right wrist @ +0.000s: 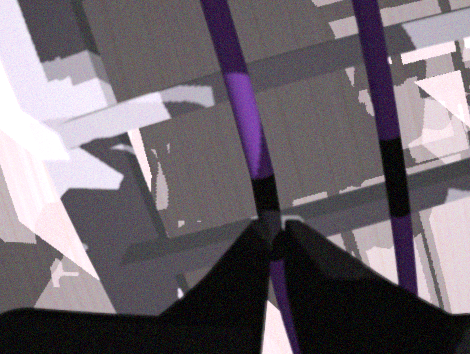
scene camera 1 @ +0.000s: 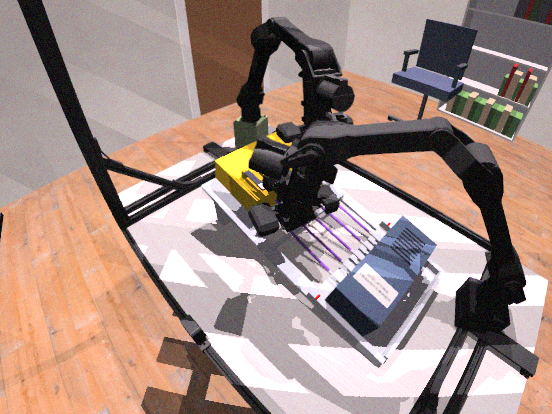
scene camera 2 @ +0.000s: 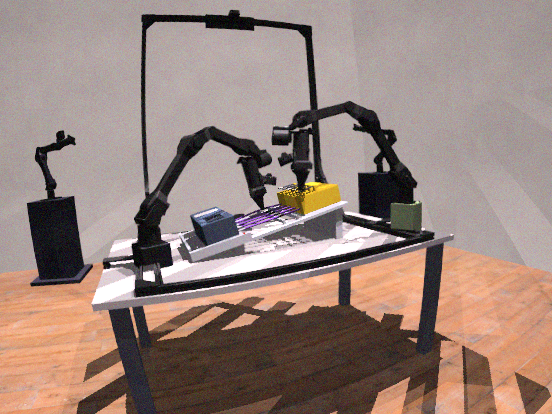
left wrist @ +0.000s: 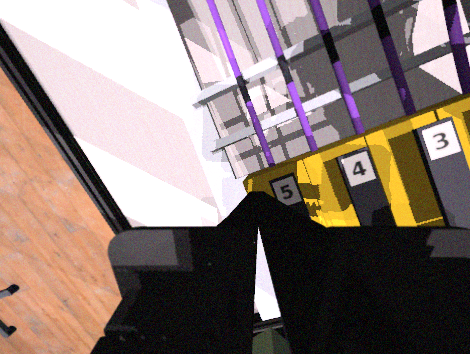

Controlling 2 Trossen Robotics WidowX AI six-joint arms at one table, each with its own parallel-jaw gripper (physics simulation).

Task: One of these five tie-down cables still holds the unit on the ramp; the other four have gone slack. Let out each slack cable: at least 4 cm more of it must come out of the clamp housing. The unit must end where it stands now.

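Observation:
My right gripper (scene camera 2: pixel 262 207) (right wrist: pixel 274 233) is shut on a purple cable (right wrist: pixel 250 125) (scene camera 1: pixel 320 260), at its black band; this is the outermost cable on the picture's near side in scene camera 1. The cable bends slightly at the fingers. A neighbouring cable (right wrist: pixel 380 90) runs free. My left gripper (left wrist: pixel 256 198) (scene camera 2: pixel 301 188) is shut and empty, at lever 5 (left wrist: pixel 286 191) on the yellow clamp housing (left wrist: pixel 387 150) (scene camera 1: pixel 235 175) (scene camera 2: pixel 320 197); whether it touches the lever is hidden. The blue unit (scene camera 1: pixel 362 312) (scene camera 2: pixel 214 227) sits low on the ramp (scene camera 2: pixel 215 251). Which cable is taut I cannot tell.
Labels 4 (left wrist: pixel 359 169) and 3 (left wrist: pixel 440 141) show on the housing. A green box (scene camera 1: pixel 251 131) (scene camera 2: pixel 406 216) stands behind the housing. Red marks (scene camera 1: pixel 317 297) (scene camera 1: pixel 388 224) sit at the ramp's sides. Black frame rails (scene camera 2: pixel 280 268) run along the table edges.

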